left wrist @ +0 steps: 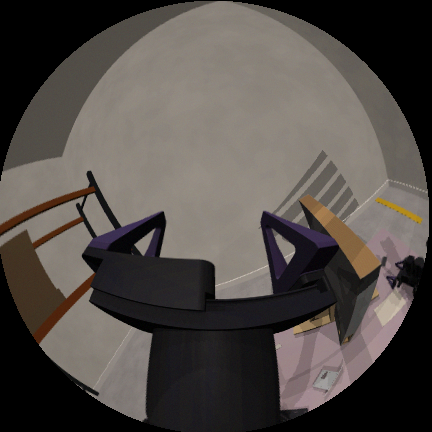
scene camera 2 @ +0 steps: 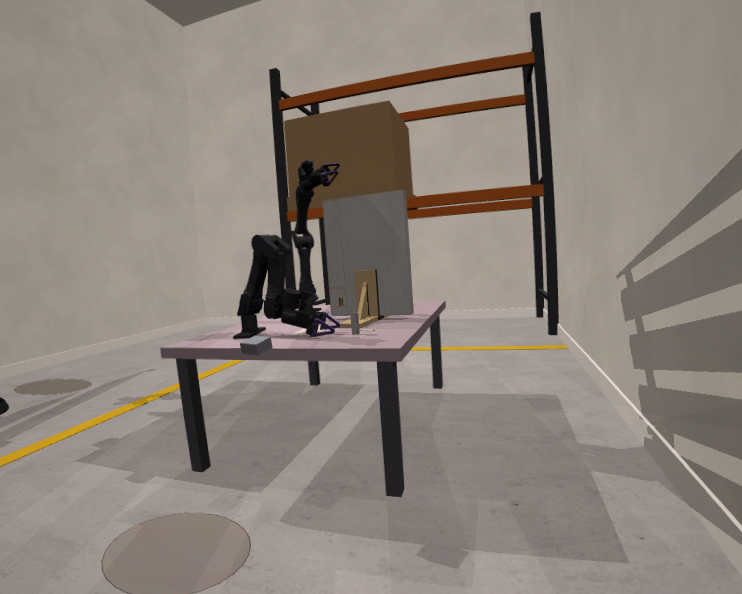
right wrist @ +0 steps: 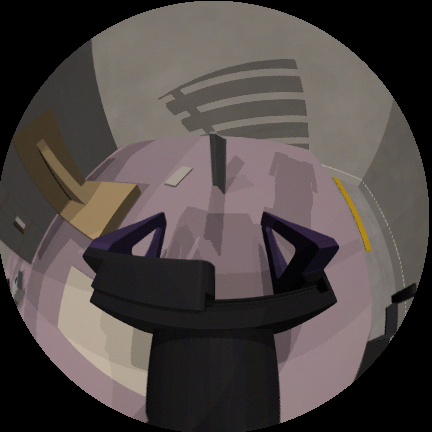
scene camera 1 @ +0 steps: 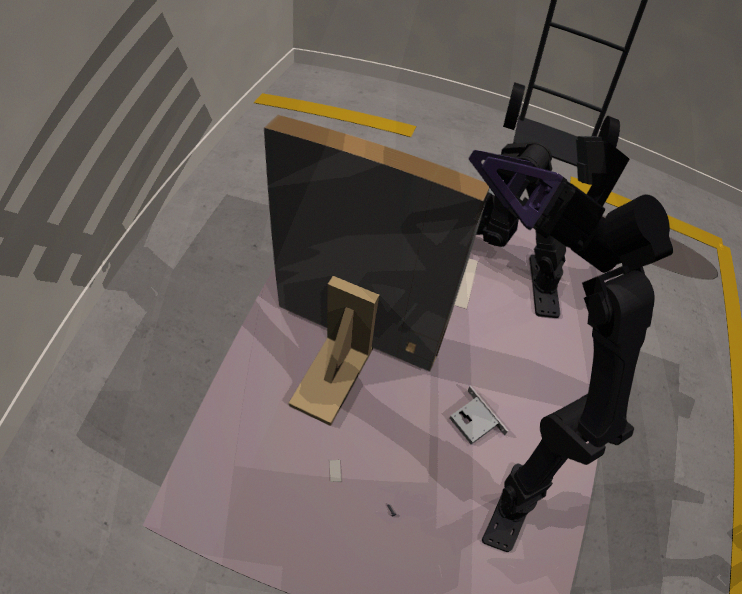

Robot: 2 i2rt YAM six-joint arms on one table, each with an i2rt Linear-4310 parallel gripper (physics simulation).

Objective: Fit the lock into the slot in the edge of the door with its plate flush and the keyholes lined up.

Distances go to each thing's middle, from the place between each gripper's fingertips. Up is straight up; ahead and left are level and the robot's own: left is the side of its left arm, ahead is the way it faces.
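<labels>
The pale strip (right wrist: 121, 351) is 14 cm behind my right hand, 12 cm to the left of it and 2 cm below it. Counting from my right hand again, there's a tan wooden bracket (scene camera 1: 351, 311) that's 4 cm ahead, 35 cm to the left and 8 cm above, and a grey door (scene camera 1: 400, 226) that's also 4 cm ahead and 35 cm to the left, but 26 cm above.
From my left hand, the grey door is 15 cm ahead, 18 cm to the right and 44 cm below. The tan wooden bracket is 15 cm ahead of my left hand too, 18 cm to the right of it and 62 cm below it, and the pale strip is 3 cm behind that same left hand, 42 cm to the right of it and 72 cm below it.
</labels>
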